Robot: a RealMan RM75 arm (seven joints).
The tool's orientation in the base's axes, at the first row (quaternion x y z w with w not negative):
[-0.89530 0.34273 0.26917 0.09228]
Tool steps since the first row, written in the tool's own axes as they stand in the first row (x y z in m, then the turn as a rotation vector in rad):
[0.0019 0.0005 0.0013 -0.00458 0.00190 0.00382]
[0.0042 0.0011 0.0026 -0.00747 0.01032 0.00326]
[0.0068 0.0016 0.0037 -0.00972 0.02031 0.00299]
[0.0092 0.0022 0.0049 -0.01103 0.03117 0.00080]
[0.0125 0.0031 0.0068 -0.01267 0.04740 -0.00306]
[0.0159 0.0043 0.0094 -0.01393 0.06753 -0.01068]
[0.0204 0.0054 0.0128 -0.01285 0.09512 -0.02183]
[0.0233 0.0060 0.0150 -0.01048 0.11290 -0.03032]
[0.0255 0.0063 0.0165 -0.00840 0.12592 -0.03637]
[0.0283 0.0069 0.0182 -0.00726 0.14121 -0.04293]
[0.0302 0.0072 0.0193 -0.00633 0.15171 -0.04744]
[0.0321 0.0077 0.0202 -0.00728 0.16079 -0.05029]
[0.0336 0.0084 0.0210 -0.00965 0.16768 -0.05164]
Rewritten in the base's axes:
[0.0003 -0.0010 -0.0021 -0.00570 0.00250 -0.00067]
[0.0008 -0.0023 -0.0044 -0.01284 -0.00237 0.00154]
[0.0016 -0.0037 -0.0068 -0.02075 -0.00866 0.00319]
[0.0022 -0.0051 -0.0091 -0.02785 -0.01682 0.00594]
[0.0028 -0.0070 -0.0125 -0.03802 -0.02938 0.01039]
[0.0031 -0.0089 -0.0165 -0.04896 -0.04639 0.01785]
[0.0037 -0.0111 -0.0217 -0.06193 -0.07154 0.02713]
[0.0042 -0.0124 -0.0252 -0.06870 -0.08915 0.03330]
[0.0047 -0.0133 -0.0276 -0.07351 -0.10218 0.03749]
[0.0054 -0.0148 -0.0305 -0.08020 -0.11655 0.04266]
[0.0059 -0.0157 -0.0325 -0.08470 -0.12651 0.04613]
[0.0063 -0.0168 -0.0343 -0.09012 -0.13376 0.04921]
[0.0065 -0.0179 -0.0358 -0.09560 -0.13805 0.05177]

